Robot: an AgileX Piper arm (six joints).
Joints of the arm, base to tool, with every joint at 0 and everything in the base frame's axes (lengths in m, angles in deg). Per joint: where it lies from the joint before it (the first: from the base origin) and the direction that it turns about. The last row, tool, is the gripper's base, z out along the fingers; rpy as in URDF.
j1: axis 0 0 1 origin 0.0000 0.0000 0.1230
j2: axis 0 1 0 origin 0.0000 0.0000 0.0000
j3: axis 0 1 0 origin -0.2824 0.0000 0.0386
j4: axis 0.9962 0 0.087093 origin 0.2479 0.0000 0.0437
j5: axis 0 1 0 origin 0.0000 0.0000 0.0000
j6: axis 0.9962 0 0.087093 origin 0.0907 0.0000 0.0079
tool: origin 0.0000 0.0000 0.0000 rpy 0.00 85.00 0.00
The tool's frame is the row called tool.
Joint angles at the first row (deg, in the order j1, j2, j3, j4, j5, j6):
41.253, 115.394, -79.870, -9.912, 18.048, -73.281
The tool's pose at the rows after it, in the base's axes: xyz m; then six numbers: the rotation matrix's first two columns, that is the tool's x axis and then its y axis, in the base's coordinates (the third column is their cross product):
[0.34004 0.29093 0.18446 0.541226 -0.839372 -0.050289 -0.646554 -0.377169 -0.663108]
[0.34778 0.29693 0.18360 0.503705 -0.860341 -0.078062 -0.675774 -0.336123 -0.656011]
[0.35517 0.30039 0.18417 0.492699 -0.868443 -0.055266 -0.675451 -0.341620 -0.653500]
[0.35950 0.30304 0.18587 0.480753 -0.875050 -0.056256 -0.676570 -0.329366 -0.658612]
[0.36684 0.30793 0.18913 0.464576 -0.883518 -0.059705 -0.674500 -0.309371 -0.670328]
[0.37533 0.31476 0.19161 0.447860 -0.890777 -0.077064 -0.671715 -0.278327 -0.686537]
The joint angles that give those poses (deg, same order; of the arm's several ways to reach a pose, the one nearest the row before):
41.253, 116.196, -81.074, -10.887, 18.621, -71.447
41.253, 118.143, -84.281, -11.116, 20.283, -68.410
41.252, 119.691, -87.205, -13.922, 22.403, -66.178
41.253, 120.492, -88.922, -14.954, 23.090, -64.687
41.253, 121.869, -91.904, -16.272, 24.008, -62.739
41.253, 123.702, -95.397, -16.788, 24.350, -61.019

